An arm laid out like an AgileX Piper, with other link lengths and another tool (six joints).
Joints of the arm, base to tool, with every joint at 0 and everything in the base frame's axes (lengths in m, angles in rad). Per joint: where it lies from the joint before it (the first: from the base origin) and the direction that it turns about. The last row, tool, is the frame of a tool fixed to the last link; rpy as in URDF.
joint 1: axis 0 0 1 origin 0 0 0.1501
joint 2: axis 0 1 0 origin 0 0 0
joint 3: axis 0 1 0 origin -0.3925 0 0.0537
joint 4: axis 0.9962 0 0.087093 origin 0.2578 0 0.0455
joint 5: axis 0 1 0 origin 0 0 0
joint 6: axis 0.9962 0 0.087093 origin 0.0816 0 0.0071
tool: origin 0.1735 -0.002 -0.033 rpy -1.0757 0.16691 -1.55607
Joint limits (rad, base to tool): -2.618..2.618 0..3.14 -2.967..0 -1.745..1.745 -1.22..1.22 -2.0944..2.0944
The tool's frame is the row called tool.
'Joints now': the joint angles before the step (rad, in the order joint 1, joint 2, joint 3, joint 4, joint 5, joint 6). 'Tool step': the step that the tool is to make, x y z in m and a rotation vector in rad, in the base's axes. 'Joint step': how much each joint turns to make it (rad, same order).
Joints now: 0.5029 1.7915 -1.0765 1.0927 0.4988 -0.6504
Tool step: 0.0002 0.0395 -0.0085 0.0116 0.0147 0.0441
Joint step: 0.0681 0.0723 -0.0771 0.0018 -0.0029 0.0301
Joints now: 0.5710 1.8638 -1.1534 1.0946 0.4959 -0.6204
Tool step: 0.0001 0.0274 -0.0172 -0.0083 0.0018 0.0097
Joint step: 0.0568 0.0597 -0.0357 0.0178 -0.0449 0.0061
